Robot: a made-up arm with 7 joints.
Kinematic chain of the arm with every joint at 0, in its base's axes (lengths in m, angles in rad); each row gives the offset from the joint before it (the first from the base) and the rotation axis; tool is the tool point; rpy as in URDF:
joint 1: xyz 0 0 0.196 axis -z
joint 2: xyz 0 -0.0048 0.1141 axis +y
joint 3: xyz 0 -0.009 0.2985 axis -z
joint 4: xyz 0 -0.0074 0.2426 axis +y
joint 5: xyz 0 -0.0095 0.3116 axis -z
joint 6: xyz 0 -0.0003 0.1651 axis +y
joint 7: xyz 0 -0.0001 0.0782 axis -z
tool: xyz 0 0 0 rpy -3.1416 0 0
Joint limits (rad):
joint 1: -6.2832..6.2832
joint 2: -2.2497..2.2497
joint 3: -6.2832..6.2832
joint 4: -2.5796..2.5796
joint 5: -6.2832..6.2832
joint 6: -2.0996..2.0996
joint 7: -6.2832..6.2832
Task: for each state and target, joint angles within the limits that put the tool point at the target. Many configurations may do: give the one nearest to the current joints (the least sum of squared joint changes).
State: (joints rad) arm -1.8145 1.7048 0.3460 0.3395 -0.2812 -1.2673 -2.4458
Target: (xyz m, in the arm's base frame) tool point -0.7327 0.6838 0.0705
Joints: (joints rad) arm -2.4680 1.7154 0.2818 0.3712 -0.2334 -1.4230 -2.4458
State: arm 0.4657 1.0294 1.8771 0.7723 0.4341 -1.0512 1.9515
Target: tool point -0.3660 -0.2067 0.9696
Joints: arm 0.8679 0.4077 2.2880 1.6238 0.4328 -1.0182 1.9515
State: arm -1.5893 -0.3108 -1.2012 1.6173 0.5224 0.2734 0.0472
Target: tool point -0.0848 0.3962 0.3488
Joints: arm -1.2176 0.3339 -0.7199 2.3207 0.5329 0.3715 0.0472
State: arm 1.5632 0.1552 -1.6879 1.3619 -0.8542 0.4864 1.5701
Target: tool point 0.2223 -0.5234 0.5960
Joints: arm 2.1625 0.3903 -1.2008 1.8158 -0.8063 0.5231 1.5701
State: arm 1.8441 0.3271 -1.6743 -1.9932 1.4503 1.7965 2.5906
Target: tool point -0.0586 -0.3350 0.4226
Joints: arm 1.1812 0.2737 -2.2313 -2.4728 1.5333 1.8596 2.5906
